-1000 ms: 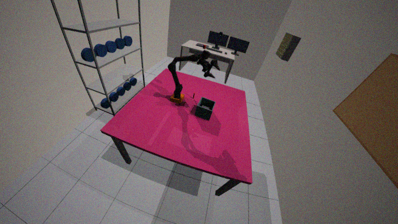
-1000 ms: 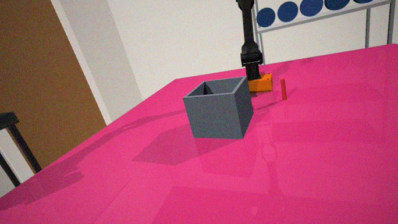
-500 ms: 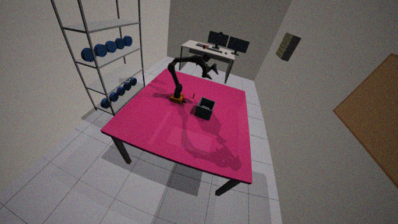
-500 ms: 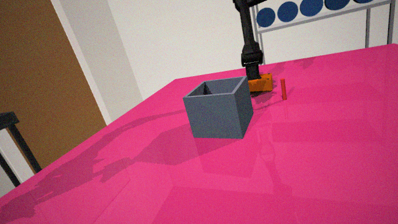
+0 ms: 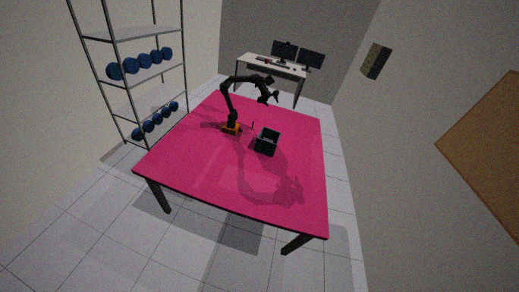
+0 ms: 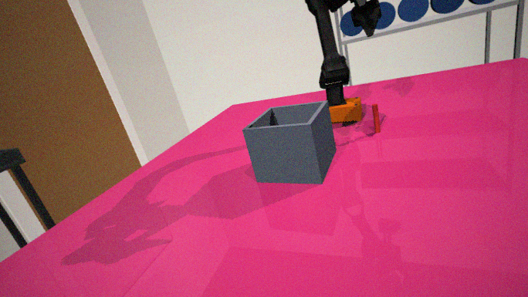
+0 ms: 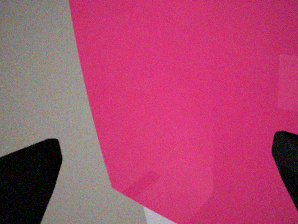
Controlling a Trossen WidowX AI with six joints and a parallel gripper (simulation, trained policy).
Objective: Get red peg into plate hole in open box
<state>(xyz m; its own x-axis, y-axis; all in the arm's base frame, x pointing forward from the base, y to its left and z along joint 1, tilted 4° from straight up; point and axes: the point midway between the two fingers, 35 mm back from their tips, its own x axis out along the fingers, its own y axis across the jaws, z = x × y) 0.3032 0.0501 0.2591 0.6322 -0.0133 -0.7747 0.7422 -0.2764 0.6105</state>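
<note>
Right now the red peg is 25 cm below my gripper tip, 13 cm behind it and 2 cm to the left of it.
</note>
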